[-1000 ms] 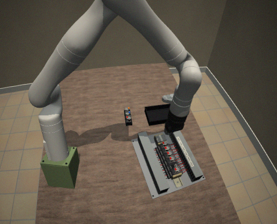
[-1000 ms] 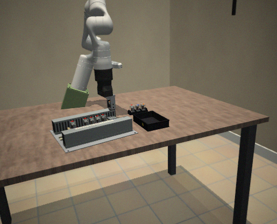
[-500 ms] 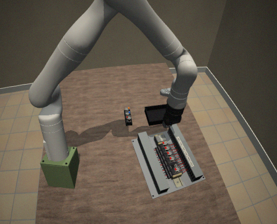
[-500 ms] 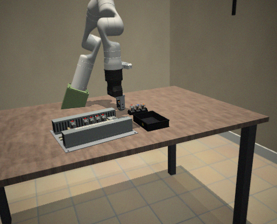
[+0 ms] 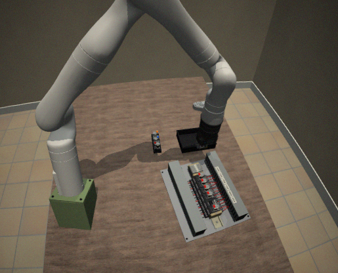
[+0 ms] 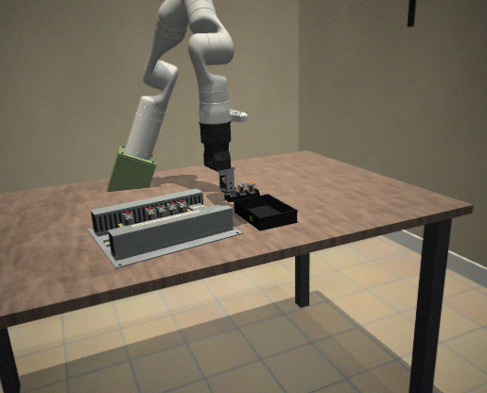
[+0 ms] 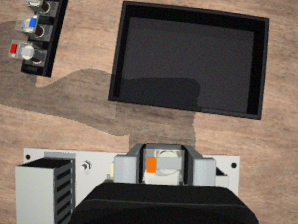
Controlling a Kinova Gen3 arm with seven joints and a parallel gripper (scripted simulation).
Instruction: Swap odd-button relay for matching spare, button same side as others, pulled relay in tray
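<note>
Now: the black tray 10 cm to the left of my hand, 9 cm below it and 3 cm ahead of it.
</note>
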